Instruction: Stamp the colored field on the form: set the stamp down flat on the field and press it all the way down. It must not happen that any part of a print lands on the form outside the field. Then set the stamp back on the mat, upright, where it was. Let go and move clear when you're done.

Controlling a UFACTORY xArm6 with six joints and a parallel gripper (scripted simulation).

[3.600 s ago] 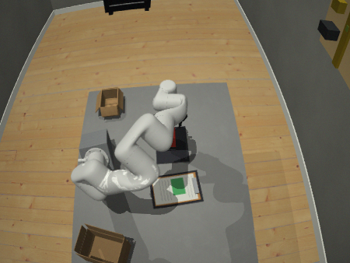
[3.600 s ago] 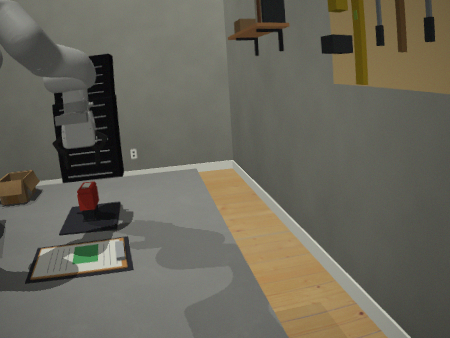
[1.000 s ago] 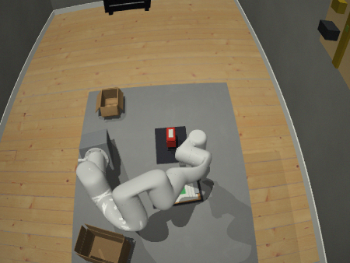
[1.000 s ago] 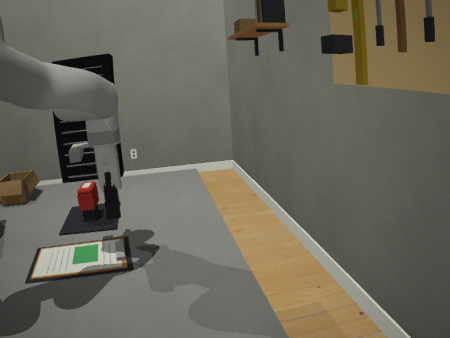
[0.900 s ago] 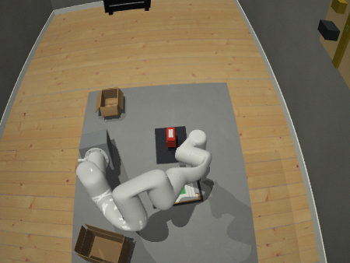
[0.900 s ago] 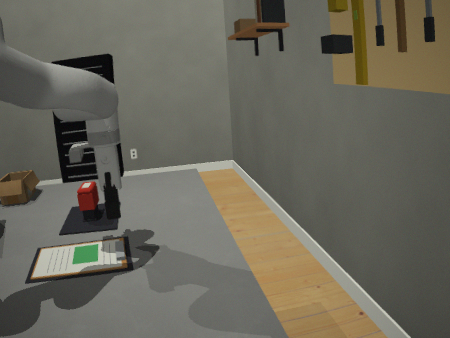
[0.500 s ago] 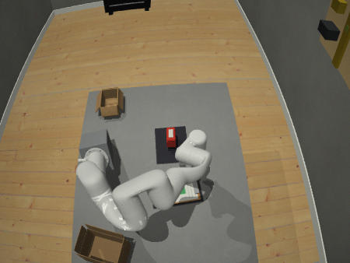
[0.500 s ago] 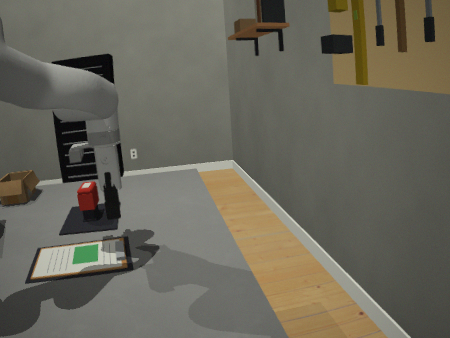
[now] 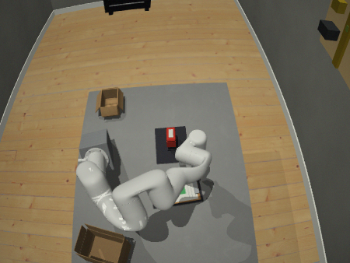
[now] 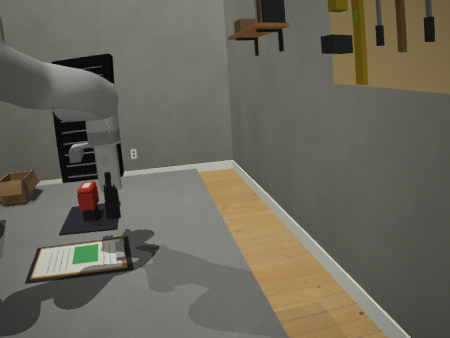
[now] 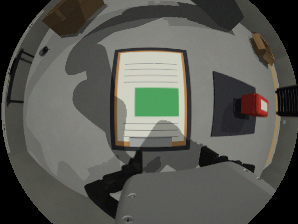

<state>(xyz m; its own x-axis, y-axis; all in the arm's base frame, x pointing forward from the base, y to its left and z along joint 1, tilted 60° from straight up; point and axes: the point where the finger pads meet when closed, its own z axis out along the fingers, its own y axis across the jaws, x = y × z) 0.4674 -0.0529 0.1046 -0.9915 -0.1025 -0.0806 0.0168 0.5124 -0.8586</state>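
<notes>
Now: hand 8 cm past the red stamp, 24 cm to the right of it and 5 cm above it. Round my hand: clipboard with form (9 cm behind, 2 cm to the right, 10 cm below); dark mat (8 cm behind, 24 cm to the left, 10 cm below); dark stamp base (8 cm behind, 24 cm to the left, 8 cm below).
</notes>
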